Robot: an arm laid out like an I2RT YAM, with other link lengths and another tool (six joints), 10 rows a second.
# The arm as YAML. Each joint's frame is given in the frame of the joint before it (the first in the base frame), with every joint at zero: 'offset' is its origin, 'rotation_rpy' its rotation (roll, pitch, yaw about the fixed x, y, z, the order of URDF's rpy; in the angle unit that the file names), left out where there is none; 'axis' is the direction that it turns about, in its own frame. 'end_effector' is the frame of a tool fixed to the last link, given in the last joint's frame.
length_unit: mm
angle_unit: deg
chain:
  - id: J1
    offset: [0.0, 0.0, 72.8]
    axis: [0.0, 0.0, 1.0]
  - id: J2
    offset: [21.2, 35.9, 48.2]
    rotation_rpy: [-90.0, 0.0, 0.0]
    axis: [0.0, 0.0, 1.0]
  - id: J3
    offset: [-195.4, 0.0, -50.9]
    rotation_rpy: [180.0, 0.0, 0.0]
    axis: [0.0, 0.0, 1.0]
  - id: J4
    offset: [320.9, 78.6, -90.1]
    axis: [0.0, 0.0, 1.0]
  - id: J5
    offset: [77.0, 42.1, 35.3]
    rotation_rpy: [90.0, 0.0, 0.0]
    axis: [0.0, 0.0, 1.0]
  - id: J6
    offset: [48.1, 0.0, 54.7]
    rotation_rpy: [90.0, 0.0, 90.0]
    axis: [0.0, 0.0, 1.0]
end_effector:
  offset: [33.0, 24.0, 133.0]
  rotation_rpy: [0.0, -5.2, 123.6]
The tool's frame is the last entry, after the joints.
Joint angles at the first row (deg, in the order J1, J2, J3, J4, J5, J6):
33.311 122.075 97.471 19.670 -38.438 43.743
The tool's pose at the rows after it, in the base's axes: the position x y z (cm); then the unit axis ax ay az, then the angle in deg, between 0 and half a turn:
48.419 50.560 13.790 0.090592 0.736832 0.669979 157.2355
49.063 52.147 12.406 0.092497 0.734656 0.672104 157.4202
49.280 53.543 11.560 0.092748 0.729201 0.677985 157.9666
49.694 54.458 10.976 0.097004 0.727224 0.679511 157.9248
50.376 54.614 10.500 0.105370 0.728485 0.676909 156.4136
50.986 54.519 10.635 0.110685 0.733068 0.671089 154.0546
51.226 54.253 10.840 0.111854 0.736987 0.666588 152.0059
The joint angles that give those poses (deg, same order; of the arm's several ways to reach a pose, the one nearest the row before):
34.493 127.749 102.807 19.614 -36.794 43.832
35.426 133.652 108.318 20.445 -35.899 44.480
36.259 138.220 112.690 21.665 -35.556 45.624
36.805 141.836 116.715 21.623 -34.680 46.214
37.018 143.511 118.421 21.533 -32.703 45.798
37.266 143.662 119.209 20.471 -30.266 44.297
37.460 142.599 118.174 20.202 -28.441 42.796

